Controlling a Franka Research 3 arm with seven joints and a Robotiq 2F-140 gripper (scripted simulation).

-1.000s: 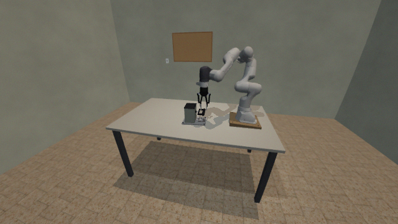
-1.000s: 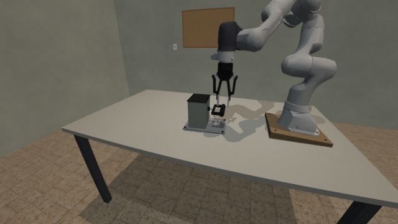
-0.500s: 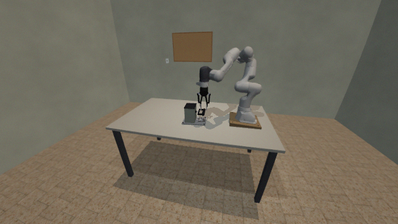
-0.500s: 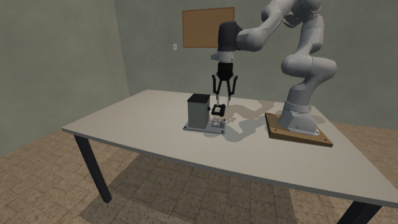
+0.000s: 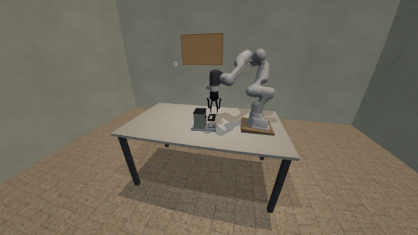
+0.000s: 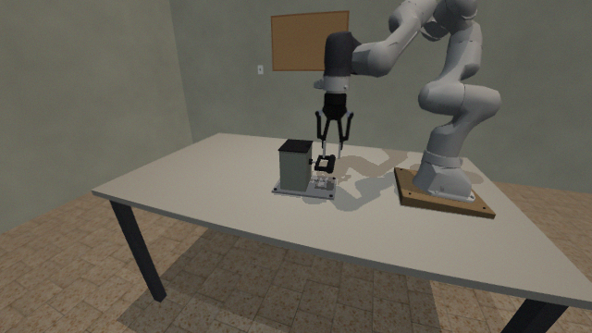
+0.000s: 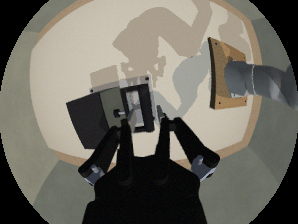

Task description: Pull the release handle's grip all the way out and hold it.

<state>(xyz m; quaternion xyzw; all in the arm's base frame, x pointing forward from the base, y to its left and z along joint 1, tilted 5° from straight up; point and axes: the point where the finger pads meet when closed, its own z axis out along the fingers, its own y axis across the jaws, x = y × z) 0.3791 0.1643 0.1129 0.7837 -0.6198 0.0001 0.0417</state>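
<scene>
Right now my hand is 16 cm above the base plate, 9 cm short of it and 2 cm to the right of it.
</scene>
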